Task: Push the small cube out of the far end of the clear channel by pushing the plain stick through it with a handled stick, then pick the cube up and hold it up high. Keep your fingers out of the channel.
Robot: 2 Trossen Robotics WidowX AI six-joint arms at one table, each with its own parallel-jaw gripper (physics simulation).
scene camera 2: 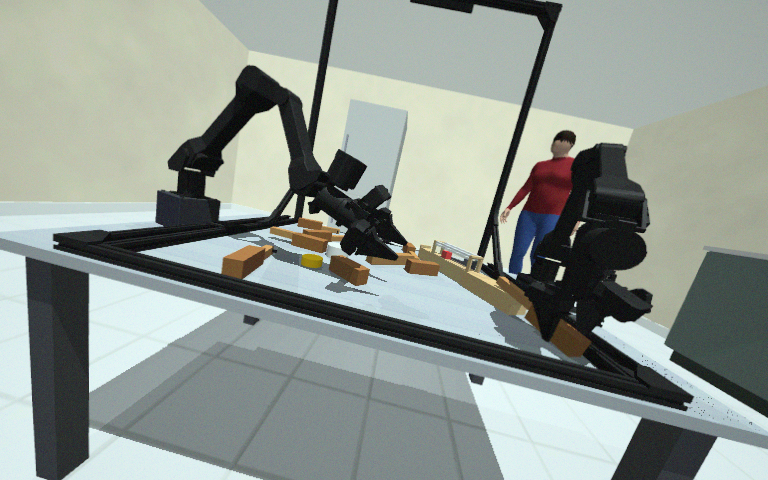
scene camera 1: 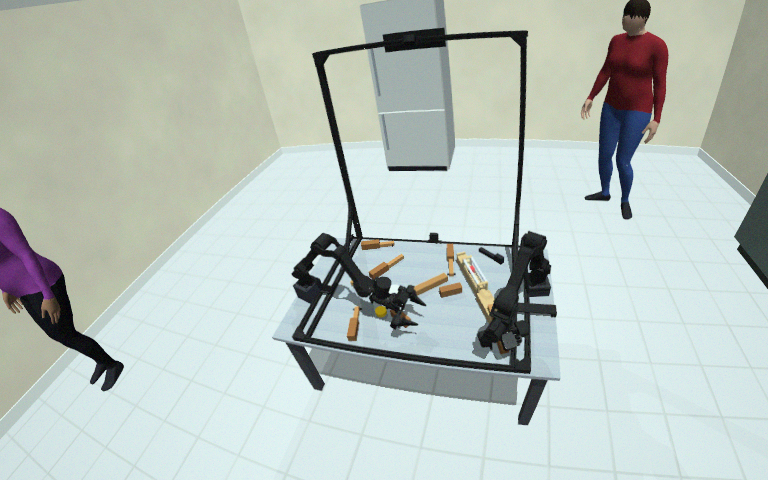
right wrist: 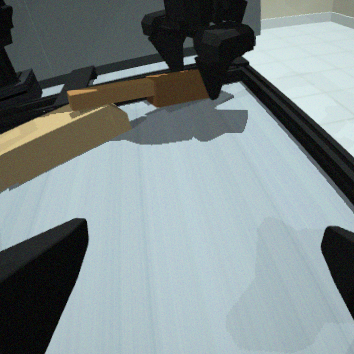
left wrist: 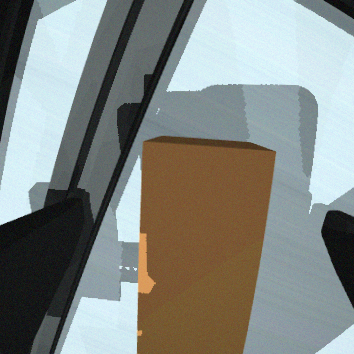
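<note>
The small red cube sits inside the clear channel, on a long pale wooden base. A plain stick cannot be made out. A handled stick lies past the near end of the base, its thinner part beside that end. My left gripper is open low over the thick handle, one finger on each side in the left wrist view. My right gripper is open and empty above the middle of the table.
Several orange-brown handled pieces and blocks lie around the right gripper. A yellow disc and a white disc are near it. A black object lies behind the channel. A black rail borders the table.
</note>
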